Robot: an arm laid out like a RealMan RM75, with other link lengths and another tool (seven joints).
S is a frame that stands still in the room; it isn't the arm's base.
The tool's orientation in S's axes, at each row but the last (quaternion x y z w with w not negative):
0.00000 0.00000 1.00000 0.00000
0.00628 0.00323 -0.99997 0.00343
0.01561 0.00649 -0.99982 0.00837
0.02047 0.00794 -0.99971 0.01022
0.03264 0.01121 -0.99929 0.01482
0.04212 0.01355 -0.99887 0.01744
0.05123 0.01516 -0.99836 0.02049
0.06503 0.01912 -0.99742 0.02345
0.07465 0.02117 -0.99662 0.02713
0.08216 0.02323 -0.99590 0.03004
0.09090 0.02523 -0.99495 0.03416
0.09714 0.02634 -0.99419 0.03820
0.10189 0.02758 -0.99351 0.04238
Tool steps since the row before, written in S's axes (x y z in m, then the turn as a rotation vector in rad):
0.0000 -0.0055 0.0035 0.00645 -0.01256 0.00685
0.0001 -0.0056 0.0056 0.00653 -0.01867 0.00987
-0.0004 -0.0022 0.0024 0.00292 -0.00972 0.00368
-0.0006 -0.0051 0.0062 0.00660 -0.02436 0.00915
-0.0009 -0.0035 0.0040 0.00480 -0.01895 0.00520
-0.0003 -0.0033 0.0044 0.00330 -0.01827 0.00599
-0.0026 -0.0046 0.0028 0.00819 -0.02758 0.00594
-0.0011 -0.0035 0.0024 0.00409 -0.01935 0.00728
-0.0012 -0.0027 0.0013 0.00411 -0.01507 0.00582
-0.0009 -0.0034 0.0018 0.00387 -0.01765 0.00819
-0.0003 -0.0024 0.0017 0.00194 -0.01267 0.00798
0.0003 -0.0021 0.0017 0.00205 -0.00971 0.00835
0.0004 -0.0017 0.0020 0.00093 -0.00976 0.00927
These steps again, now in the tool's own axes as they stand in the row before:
0.0000 0.0055 0.0035 -0.00645 0.01256 0.00685
-0.0001 0.0056 0.0056 -0.00653 0.01865 0.00991
0.0004 0.0022 0.0024 -0.00287 0.00972 0.00372
0.0004 0.0050 0.0063 -0.00648 0.02435 0.00927
0.0007 0.0034 0.0041 -0.00458 0.01897 0.00532
0.0000 0.0032 0.0045 -0.00318 0.01822 0.00621
0.0025 0.0044 0.0032 -0.00767 0.02772 0.00597
0.0009 0.0034 0.0027 -0.00414 0.01926 0.00748
0.0011 0.0026 0.0016 -0.00416 0.01505 0.00584
0.0008 0.0033 0.0021 -0.00417 0.01751 0.00835
0.0001 0.0023 0.0019 -0.00256 0.01241 0.00821
-0.0005 0.0020 0.0017 -0.00295 0.00946 0.00837
-0.0007 0.0016 0.0020 -0.00204 0.00937 0.00950

